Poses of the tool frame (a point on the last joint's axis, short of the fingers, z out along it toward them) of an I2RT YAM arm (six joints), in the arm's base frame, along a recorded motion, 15 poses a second.
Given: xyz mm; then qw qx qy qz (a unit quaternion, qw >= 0).
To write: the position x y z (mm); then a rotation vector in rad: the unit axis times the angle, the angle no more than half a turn. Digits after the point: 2 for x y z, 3 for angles.
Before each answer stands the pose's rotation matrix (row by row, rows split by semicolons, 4 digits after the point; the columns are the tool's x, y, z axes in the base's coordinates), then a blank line. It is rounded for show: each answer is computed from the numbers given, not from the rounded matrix.
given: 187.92 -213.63 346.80 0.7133 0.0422 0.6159 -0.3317
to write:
0.0212 0.5252 0.8507; -0.4212 0.7764 -0.4688; -0.9067 -0.3484 0.2377

187.92 -213.63 346.80 0.094 1.365 -0.735
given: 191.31 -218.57 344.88 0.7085 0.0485 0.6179 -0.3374
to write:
0.0087 0.5381 0.8429; -0.4182 0.7676 -0.4857; -0.9083 -0.3482 0.2317

191.31 -218.57 344.88 0.108 1.372 -0.749
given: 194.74 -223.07 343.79 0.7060 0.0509 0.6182 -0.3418
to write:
0.0020 0.5455 0.8381; -0.4197 0.7612 -0.4945; -0.9077 -0.3507 0.2305

194.74 -223.07 343.79 0.113 1.374 -0.760
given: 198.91 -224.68 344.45 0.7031 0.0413 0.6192 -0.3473
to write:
-0.0080 0.5395 0.8420; -0.4372 0.7554 -0.4881; -0.8993 -0.3720 0.2298

198.91 -224.68 344.45 0.092 1.378 -0.773
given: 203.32 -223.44 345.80 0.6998 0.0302 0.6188 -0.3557
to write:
-0.0188 0.5352 0.8445; -0.4604 0.7451 -0.4824; -0.8875 -0.3979 0.2324

203.32 -223.44 345.80 0.067 1.378 -0.792
